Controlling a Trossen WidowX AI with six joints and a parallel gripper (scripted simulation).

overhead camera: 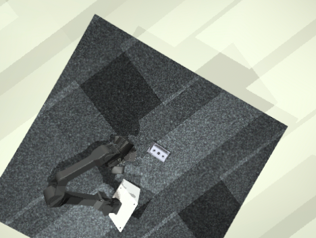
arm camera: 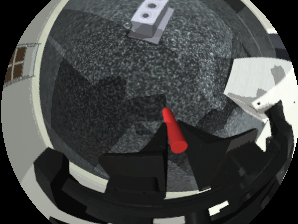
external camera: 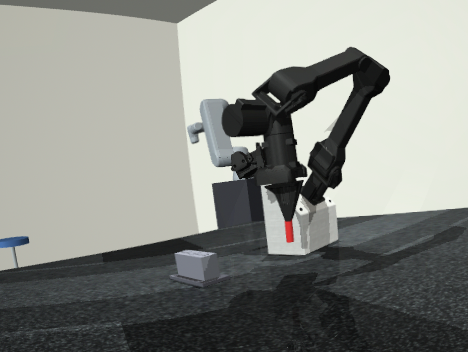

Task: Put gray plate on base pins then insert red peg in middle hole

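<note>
Now: the gray plate 7 cm ahead of my gripper tip, 19 cm to the right of it and 6 cm below it. Round my gripper tip: base: 7 cm ahead, 19 cm to the right, 10 cm below; red peg: right at my gripper tip.
</note>
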